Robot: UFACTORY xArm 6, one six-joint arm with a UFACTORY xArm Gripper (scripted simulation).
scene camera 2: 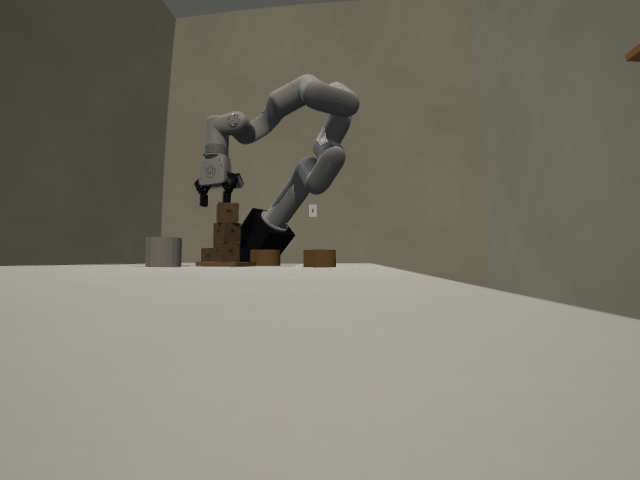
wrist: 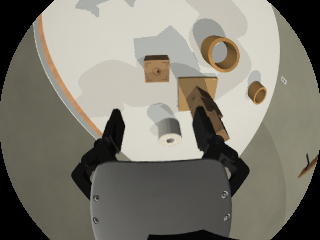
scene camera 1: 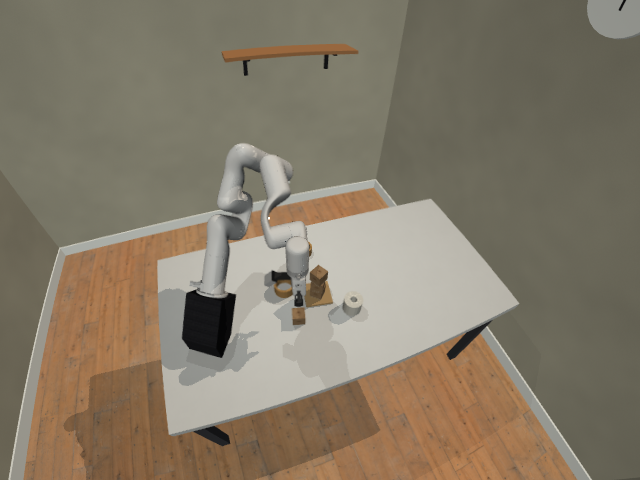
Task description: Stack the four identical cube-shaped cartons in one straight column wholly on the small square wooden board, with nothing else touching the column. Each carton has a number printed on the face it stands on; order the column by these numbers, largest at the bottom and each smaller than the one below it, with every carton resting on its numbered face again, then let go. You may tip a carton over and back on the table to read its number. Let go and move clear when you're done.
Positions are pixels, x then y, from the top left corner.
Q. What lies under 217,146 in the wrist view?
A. My gripper.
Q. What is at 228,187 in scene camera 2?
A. My gripper.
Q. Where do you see a wooden board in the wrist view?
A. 185,84
